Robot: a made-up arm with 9 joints. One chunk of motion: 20 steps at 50 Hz.
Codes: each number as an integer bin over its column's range. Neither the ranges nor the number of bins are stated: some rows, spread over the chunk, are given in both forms.
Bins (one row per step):
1: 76 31 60 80 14 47 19 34 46
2: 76 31 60 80 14 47 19 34 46
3: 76 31 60 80 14 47 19 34 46
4: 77 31 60 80 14 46 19 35 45
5: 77 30 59 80 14 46 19 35 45
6: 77 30 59 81 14 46 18 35 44
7: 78 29 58 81 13 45 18 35 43
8: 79 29 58 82 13 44 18 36 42
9: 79 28 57 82 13 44 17 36 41
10: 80 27 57 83 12 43 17 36 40
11: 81 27 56 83 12 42 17 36 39
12: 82 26 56 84 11 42 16 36 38
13: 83 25 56 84 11 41 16 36 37
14: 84 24 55 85 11 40 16 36 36
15: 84 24 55 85 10 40 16 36 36
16: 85 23 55 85 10 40 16 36 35
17: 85 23 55 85 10 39 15 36 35
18: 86 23 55 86 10 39 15 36 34
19: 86 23 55 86 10 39 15 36 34
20: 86 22 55 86 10 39 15 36 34
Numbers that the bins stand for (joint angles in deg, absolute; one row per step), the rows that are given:
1: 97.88 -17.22 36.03 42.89 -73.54 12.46 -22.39 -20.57 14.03
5: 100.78 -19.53 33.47 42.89 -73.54 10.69 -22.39 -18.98 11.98
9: 106.56 -24.15 28.36 46.40 -76.11 7.13 -25.34 -17.40 3.78
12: 115.24 -28.77 25.80 49.90 -81.24 3.58 -26.81 -17.40 -2.36
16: 123.93 -35.70 23.24 51.66 -83.80 0.02 -26.81 -17.40 -8.51
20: 126.82 -38.01 23.24 53.41 -83.80 -1.75 -28.29 -17.40 -10.56
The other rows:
2: 97.88 -17.22 36.03 42.89 -73.54 12.46 -22.39 -20.57 14.03
3: 97.88 -17.22 36.03 42.89 -73.54 12.46 -22.39 -20.57 14.03
4: 100.78 -17.22 36.03 42.89 -73.54 10.69 -22.39 -18.98 11.98
6: 100.78 -19.53 33.47 44.64 -73.54 10.69 -23.86 -18.98 9.93
7: 103.67 -21.84 30.91 44.64 -76.11 8.91 -23.86 -18.98 7.88
8: 106.56 -21.84 30.91 46.40 -76.11 7.13 -23.86 -17.40 5.83
10: 109.46 -26.46 28.36 48.15 -78.67 5.36 -25.34 -17.40 1.74
11: 112.35 -26.46 25.80 48.15 -78.67 3.58 -25.34 -17.40 -0.31
13: 118.14 -31.08 25.80 49.90 -81.24 1.80 -26.81 -17.40 -4.41
14: 121.03 -33.39 23.24 51.66 -81.24 0.02 -26.81 -17.40 -6.46
15: 121.03 -33.39 23.24 51.66 -83.80 0.02 -26.81 -17.40 -6.46
17: 123.93 -35.70 23.24 51.66 -83.80 -1.75 -28.29 -17.40 -8.51
18: 126.82 -35.70 23.24 53.41 -83.80 -1.75 -28.29 -17.40 -10.56
19: 126.82 -35.70 23.24 53.41 -83.80 -1.75 -28.29 -17.40 -10.56

